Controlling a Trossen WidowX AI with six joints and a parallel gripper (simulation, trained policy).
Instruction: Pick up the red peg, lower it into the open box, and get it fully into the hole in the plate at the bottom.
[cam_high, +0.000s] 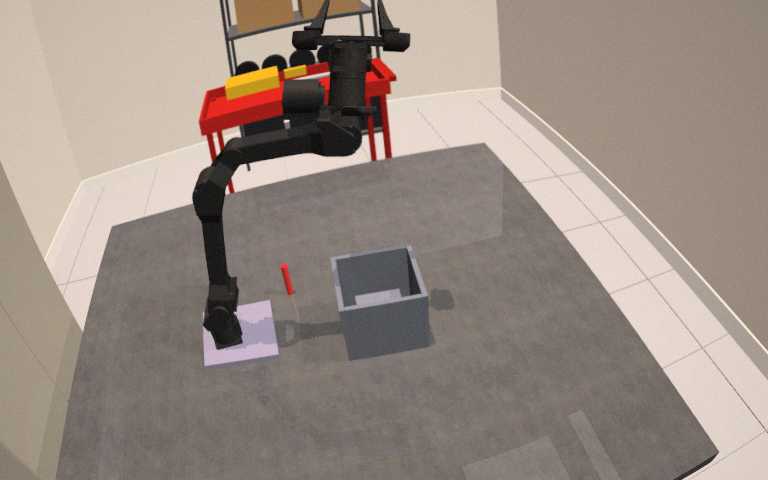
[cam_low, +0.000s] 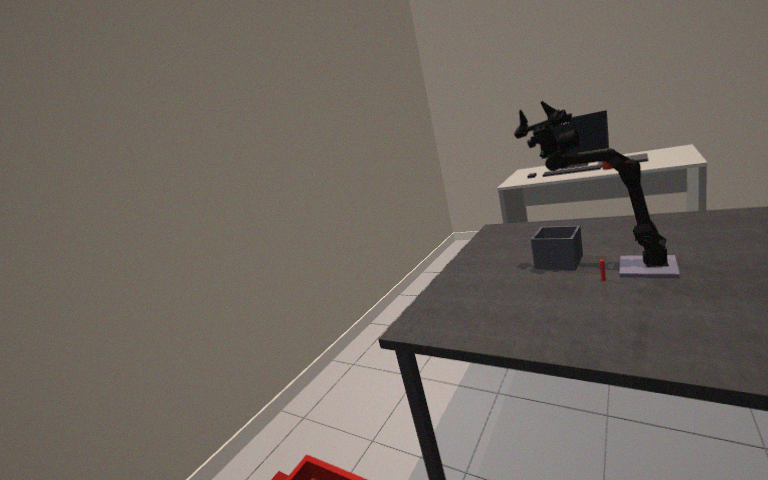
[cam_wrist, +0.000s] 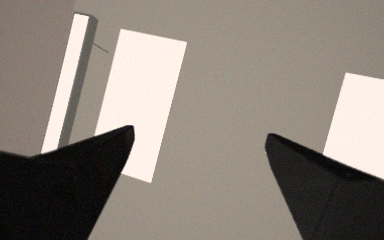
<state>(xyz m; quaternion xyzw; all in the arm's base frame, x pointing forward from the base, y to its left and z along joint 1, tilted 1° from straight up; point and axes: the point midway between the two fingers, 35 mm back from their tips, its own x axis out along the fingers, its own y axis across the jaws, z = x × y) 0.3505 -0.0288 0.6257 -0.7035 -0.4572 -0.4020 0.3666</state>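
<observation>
Right now my gripper tip is 63 cm above the red peg, 19 cm past it and 12 cm to the right of it.
</observation>
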